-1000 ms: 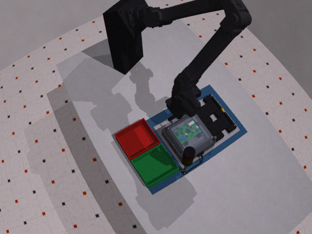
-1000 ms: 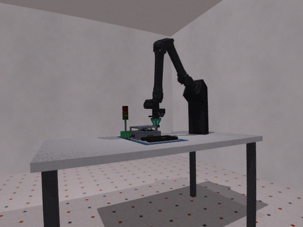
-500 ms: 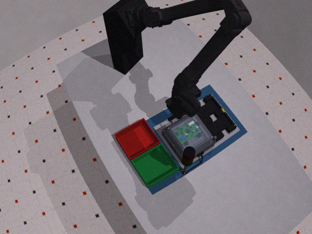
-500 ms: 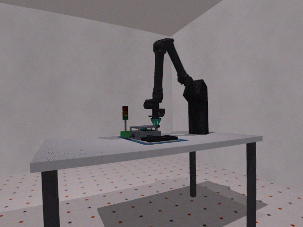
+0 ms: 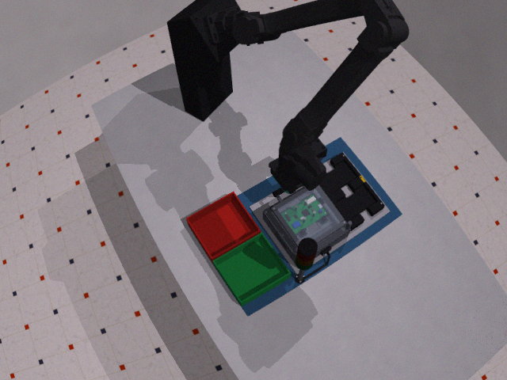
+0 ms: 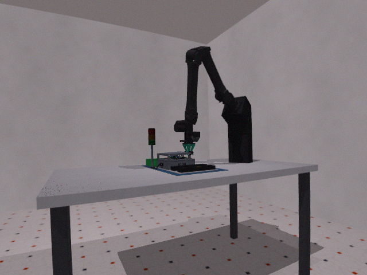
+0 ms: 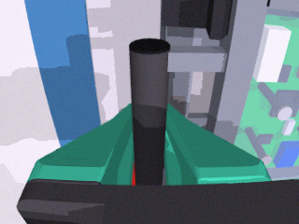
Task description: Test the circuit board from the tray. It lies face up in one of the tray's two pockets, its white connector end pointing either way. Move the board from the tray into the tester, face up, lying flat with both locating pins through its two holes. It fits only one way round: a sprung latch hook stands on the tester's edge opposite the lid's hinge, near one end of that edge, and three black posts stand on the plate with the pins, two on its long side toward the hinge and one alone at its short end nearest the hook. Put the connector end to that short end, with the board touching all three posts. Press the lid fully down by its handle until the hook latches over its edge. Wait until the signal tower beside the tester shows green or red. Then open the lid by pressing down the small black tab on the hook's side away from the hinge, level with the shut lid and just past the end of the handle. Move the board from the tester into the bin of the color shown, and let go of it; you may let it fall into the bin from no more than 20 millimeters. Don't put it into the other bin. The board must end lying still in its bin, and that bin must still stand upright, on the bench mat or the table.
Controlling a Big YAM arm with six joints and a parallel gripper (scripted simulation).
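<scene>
Right now my hand is 6 cm to the right of the latch hook and 1 cm short of it. Round my hand: green circuit board (8 cm ahead, 1 cm to the left, 1 cm below); then tester lid (9 cm ahead, 1 cm to the left, 1 cm above); then tester plate (9 cm ahead, 2 cm to the left, 2 cm below).
</scene>
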